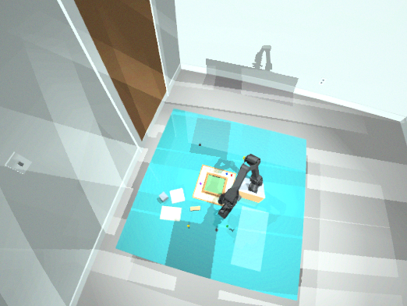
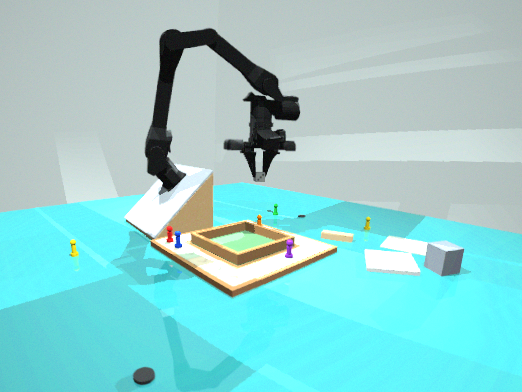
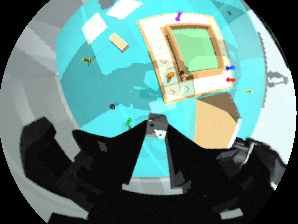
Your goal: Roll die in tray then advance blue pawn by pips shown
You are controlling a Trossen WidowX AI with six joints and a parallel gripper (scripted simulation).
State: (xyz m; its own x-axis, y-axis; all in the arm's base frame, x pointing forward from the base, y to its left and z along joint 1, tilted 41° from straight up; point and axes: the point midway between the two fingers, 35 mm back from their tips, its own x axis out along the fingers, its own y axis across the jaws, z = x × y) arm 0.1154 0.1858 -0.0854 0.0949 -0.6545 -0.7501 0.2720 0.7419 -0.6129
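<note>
Right now my gripper tip is 10 cm short of the blue pawn, 27 cm to the left of it and 10 cm above it. The rest, counted from my gripper tip: orange pawn: 8 cm ahead, 5 cm to the right, 10 cm below; white die: right at my gripper tip; green pawn: 5 cm behind, 10 cm to the left, 11 cm below.
</note>
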